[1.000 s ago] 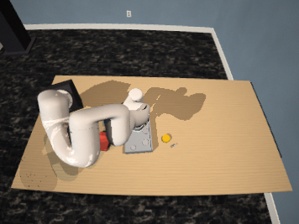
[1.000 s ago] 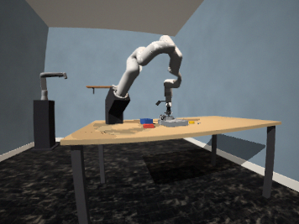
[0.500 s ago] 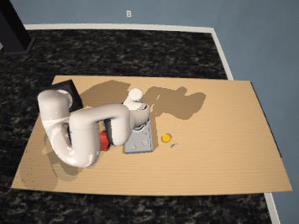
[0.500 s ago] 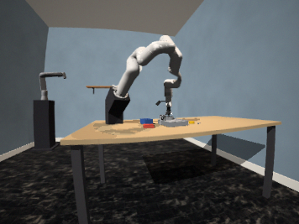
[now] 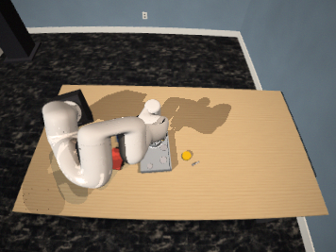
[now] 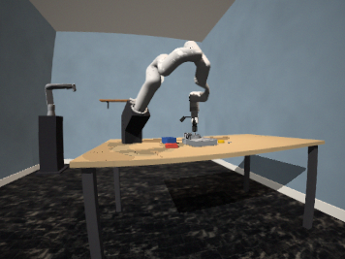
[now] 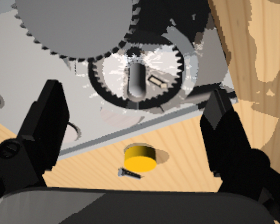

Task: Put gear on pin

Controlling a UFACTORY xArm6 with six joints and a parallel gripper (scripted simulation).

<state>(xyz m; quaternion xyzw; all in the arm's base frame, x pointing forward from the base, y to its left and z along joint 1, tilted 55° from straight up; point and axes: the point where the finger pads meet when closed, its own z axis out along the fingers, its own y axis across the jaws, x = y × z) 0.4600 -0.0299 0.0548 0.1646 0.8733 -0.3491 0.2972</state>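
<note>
Right now the grey toothed gear is 5 cm below my hand. Round my hand: red block (23 cm behind, 9 cm below, 8 cm to the right); blue block (19 cm behind, 9 cm below, 8 cm to the left); grey screw (22 cm ahead, 15 cm to the right, 9 cm below).
</note>
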